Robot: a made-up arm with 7 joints. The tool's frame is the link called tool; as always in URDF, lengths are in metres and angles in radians. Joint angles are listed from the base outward.
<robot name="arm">
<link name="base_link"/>
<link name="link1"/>
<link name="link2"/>
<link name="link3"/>
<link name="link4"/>
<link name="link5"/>
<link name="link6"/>
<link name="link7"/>
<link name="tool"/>
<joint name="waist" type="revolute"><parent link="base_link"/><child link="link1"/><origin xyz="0 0.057 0" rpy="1.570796 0 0"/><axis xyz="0 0 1"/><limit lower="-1.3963" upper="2"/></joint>
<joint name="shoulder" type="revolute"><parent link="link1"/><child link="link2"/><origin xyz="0 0 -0.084" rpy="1.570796 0 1.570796"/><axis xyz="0 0 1"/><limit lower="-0.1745" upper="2"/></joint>
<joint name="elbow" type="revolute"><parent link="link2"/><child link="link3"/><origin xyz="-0.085 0 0" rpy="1.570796 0 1.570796"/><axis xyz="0 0 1"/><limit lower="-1.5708" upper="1.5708"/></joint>
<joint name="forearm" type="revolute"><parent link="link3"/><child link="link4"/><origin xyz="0 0 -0.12" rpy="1.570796 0 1.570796"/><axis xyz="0 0 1"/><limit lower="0" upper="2.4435"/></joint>
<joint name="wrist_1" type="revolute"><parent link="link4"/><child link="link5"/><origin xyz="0 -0.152 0" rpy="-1.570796 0 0"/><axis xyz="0 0 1"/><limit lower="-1.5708" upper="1.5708"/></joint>
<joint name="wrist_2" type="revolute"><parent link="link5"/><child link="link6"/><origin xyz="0 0 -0.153" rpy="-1.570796 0 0"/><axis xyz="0 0 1"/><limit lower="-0.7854" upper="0.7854"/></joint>
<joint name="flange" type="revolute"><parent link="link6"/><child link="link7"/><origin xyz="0 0 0" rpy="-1.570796 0 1.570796"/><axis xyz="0 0 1"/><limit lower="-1.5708" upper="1.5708"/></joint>
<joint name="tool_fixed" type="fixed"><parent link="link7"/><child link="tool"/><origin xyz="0 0 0" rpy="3.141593 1.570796 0"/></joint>
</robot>
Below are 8 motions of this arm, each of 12 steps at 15 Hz.
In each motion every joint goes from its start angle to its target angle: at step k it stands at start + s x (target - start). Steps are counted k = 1, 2, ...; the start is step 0. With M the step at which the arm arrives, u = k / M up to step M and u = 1 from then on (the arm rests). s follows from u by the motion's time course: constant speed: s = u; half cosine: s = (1 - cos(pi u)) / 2; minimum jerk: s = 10 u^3 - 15 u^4 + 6 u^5.
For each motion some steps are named. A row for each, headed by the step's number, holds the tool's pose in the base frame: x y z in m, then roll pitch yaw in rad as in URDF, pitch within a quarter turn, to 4 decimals.
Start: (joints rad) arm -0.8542 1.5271 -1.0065 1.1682 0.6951 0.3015 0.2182
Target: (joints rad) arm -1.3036 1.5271 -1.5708 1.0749 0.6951 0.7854 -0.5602
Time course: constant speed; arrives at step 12
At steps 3, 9, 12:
3: -0.1553 0.4606 -0.2458 -0.3921 1.0304 -1.2247
9: -0.2493 0.4728 -0.1406 -1.3708 1.0028 -2.5723
12: -0.2732 0.4791 -0.0748 -1.4720 0.7307 -2.8982

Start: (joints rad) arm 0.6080 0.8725 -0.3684 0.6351 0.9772 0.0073 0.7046
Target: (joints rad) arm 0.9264 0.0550 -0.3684 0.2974 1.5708 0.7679 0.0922
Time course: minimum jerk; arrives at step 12
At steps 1, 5, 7, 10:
1: 0.3333 0.4431 -0.1831 -0.8080 -1.3114 0.6247
5: 0.3831 0.3569 -0.2242 -1.1648 -0.8257 1.0445
7: 0.4219 0.2600 -0.2395 -1.1527 -0.3915 0.9566
10: 0.4464 0.1493 -0.2341 -1.1585 -0.0169 0.7213

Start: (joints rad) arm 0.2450 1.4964 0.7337 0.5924 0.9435 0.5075 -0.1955
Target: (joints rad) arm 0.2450 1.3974 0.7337 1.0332 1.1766 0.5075 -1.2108
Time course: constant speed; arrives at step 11
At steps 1, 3, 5, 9, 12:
1: 0.1098 0.6005 0.1128 -1.1030 -1.2914 2.4295
3: 0.1222 0.5881 0.1220 -1.1001 -1.2801 2.5362
5: 0.1336 0.5744 0.1308 -1.0788 -1.2637 2.6229
9: 0.1536 0.5438 0.1471 -0.9811 -1.2217 2.7367
12: 0.1620 0.5270 0.1544 -0.9092 -1.1985 2.7684

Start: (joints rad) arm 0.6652 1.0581 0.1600 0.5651 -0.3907 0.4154 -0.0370
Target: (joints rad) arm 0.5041 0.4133 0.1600 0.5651 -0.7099 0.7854 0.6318
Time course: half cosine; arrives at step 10
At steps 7, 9, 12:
7: 0.3339 0.4035 -0.2454 0.4800 -0.1684 -0.1531
9: 0.3402 0.3571 -0.2796 0.2884 -0.0816 -0.1692
12: 0.3408 0.3506 -0.2839 0.2629 -0.0701 -0.1721

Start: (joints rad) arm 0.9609 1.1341 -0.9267 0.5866 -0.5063 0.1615 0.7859
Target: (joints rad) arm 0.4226 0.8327 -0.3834 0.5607 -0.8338 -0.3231 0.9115
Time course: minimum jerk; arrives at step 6
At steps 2, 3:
2: 0.3215 0.4863 -0.1301 0.5517 0.3188 -0.9899
3: 0.3177 0.4690 -0.1777 0.3838 0.2783 -1.1775

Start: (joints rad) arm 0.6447 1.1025 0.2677 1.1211 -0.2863 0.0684 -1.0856
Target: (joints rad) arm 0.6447 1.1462 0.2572 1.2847 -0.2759 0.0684 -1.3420
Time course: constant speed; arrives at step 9
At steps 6, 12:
6: 0.2601 0.4503 0.1162 -2.7507 -0.4611 -1.3233
12: 0.2575 0.4369 0.1284 -2.6310 -0.4169 -1.3624

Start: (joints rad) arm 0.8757 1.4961 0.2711 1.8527 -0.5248 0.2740 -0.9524
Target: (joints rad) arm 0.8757 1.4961 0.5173 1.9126 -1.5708 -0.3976 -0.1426
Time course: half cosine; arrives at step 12
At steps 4, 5, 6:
4: 0.1103 0.2636 0.2670 -2.4846 0.3175 -0.9150
5: 0.1018 0.2621 0.2694 -2.5014 0.3888 -0.7770
6: 0.0927 0.2604 0.2717 -2.5195 0.4502 -0.6156

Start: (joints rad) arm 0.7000 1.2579 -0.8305 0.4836 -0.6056 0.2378 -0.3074
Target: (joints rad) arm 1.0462 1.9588 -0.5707 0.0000 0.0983 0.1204 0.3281
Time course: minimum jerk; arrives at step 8
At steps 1, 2, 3, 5, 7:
1: 0.2274 0.5651 -0.1210 1.7280 0.6061 -0.5699
2: 0.2030 0.5870 -0.0917 1.7301 0.5294 -0.4479
3: 0.1463 0.6203 -0.0370 1.7089 0.3514 -0.2418
5: -0.0419 0.6434 0.0697 1.5414 -0.2243 0.1545
7: -0.1598 0.6157 0.0960 1.4010 -0.5936 0.3415

